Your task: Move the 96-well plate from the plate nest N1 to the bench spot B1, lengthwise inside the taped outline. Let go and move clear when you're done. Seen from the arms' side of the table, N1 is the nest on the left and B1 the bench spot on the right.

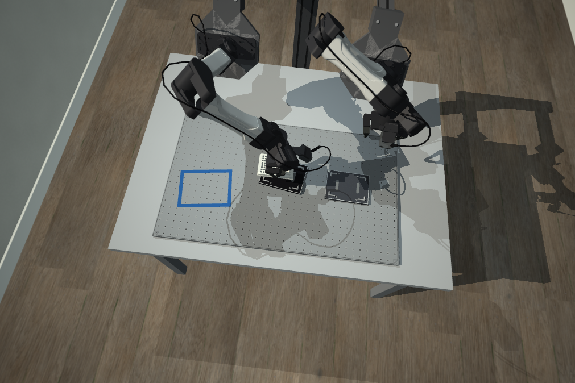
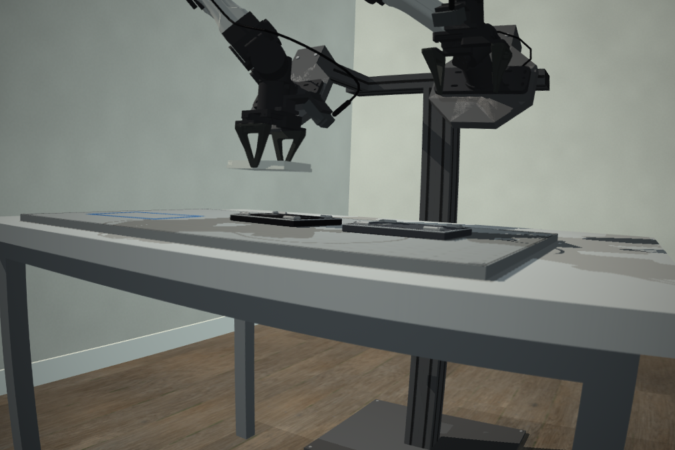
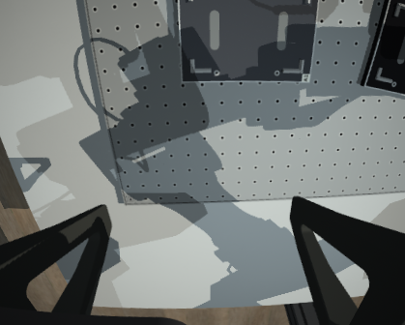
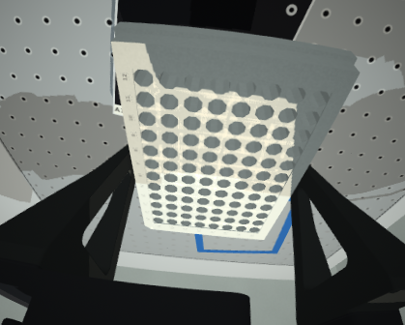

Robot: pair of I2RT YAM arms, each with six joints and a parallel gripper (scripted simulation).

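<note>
The black nest lies 20 mm behind my right hand, 30 mm to the left of it and 100 mm below it. Round my right hand: grey nest N1: 10 mm behind, 270 mm to the left, 100 mm below; then white 96-well plate: right at my right hand.
</note>
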